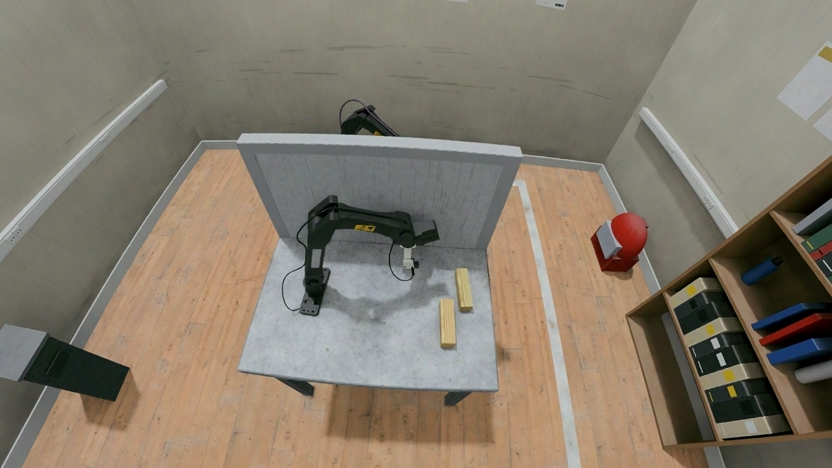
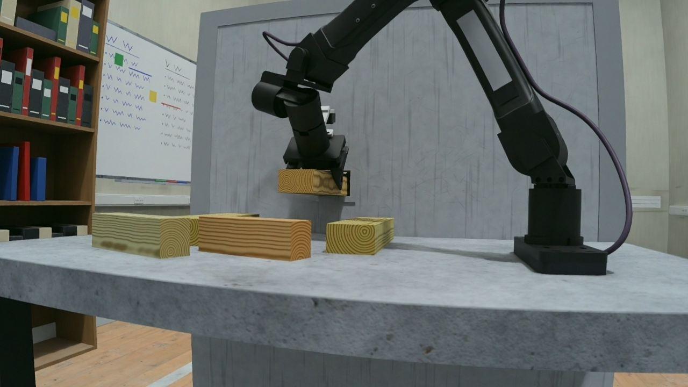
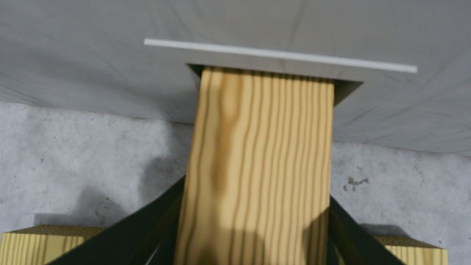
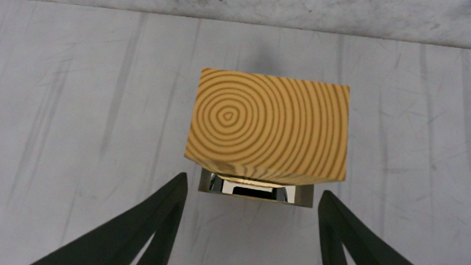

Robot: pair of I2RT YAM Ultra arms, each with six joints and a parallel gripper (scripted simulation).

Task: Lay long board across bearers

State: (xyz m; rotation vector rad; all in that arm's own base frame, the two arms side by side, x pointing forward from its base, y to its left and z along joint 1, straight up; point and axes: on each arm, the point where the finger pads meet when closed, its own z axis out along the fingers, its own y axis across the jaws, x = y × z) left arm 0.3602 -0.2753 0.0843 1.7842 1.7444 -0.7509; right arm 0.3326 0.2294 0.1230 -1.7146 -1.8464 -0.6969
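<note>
My left gripper is now 1 cm to the left of the long board.
</note>
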